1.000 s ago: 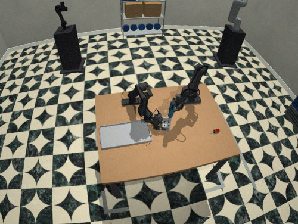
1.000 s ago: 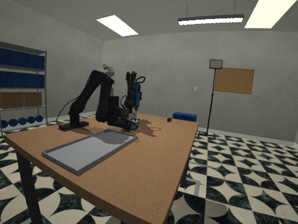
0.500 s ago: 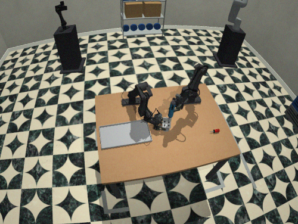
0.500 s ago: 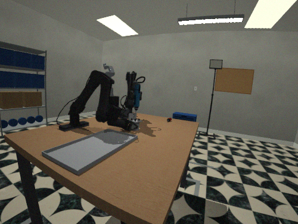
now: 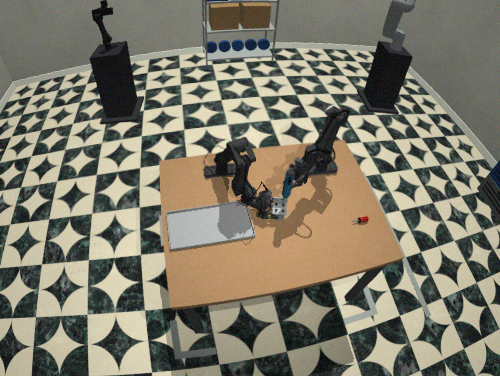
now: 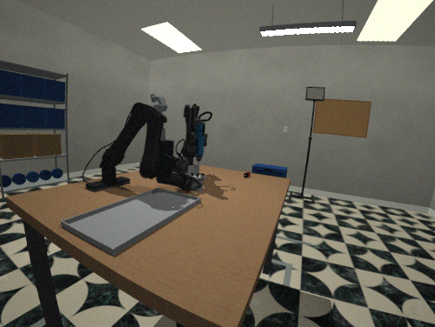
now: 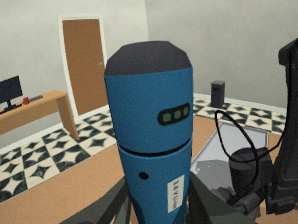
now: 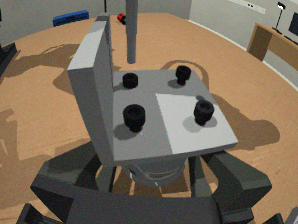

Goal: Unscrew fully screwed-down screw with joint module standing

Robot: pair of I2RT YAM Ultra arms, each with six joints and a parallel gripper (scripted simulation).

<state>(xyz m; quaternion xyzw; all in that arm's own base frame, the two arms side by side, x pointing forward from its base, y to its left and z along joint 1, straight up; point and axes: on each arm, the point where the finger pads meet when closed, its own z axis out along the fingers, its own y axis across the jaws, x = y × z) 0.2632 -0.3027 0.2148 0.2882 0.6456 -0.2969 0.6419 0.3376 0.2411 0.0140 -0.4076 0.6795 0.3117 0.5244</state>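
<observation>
The screw is 10 mm behind my right hand, 20 mm to the left of it and 40 mm above it. Also, from my right hand: red-handled screwdriver: 60 mm ahead, 450 mm to the left, 10 mm below; grey l-shaped bracket: 50 mm above; grey tray: 40 mm ahead, 350 mm to the right, 20 mm below.
</observation>
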